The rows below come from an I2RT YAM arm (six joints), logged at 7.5 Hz.
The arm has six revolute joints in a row. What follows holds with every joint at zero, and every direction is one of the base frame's. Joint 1 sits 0.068 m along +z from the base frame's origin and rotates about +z. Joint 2 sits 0.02 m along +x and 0.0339 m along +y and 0.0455 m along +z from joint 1 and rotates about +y. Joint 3 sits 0.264 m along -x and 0.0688 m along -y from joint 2 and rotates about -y. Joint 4 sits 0.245 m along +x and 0.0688 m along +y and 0.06 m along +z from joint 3 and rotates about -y. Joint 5 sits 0.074 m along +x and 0.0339 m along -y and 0.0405 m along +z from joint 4 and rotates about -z. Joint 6 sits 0.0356 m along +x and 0.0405 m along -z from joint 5 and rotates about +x. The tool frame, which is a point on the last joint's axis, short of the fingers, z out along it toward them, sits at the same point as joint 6; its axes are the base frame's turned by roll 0, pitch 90 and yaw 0 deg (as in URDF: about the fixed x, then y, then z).
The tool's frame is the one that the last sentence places.
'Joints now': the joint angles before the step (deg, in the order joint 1, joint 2, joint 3, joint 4, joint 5, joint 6). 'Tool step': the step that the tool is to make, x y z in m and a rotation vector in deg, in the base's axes. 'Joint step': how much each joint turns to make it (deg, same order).
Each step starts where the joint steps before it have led.
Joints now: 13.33 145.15 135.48 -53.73 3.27 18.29
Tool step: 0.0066 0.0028 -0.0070 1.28 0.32 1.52
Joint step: 0.01 2.90 3.85 -0.94 -1.86 -0.76
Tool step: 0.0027 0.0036 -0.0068 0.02 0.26 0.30
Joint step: 0.30 1.62 1.58 -0.21 -0.07 0.03
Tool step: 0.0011 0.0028 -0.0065 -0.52 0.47 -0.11
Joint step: 0.29 1.15 0.82 -0.26 0.53 0.19
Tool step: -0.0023 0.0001 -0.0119 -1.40 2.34 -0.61
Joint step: 0.14 0.87 -0.57 -1.18 1.03 0.35
